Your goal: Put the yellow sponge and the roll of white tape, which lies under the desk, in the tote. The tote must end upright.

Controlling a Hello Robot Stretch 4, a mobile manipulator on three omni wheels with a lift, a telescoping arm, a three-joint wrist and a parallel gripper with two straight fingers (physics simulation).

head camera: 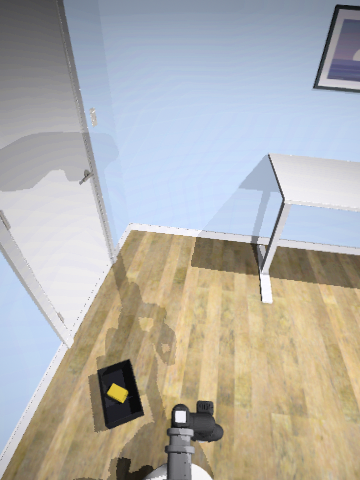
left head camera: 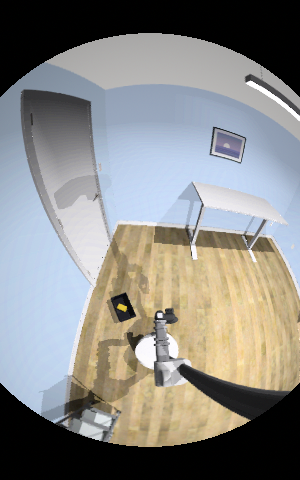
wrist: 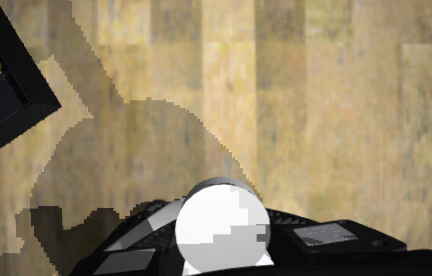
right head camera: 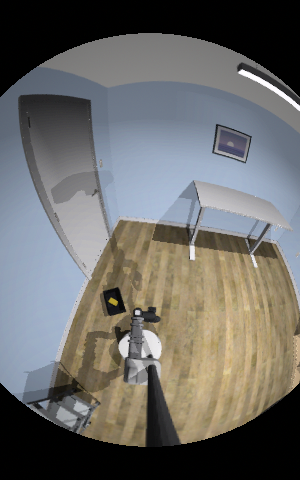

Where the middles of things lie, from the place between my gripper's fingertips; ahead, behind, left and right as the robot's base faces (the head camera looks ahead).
Now: hand 10 mm below the roll of white tape (wrist: 221, 219) and 10 mm short of it. Also, from my hand: black tote (head camera: 115, 413): 440 mm to the left, 350 mm below, 250 mm ahead.
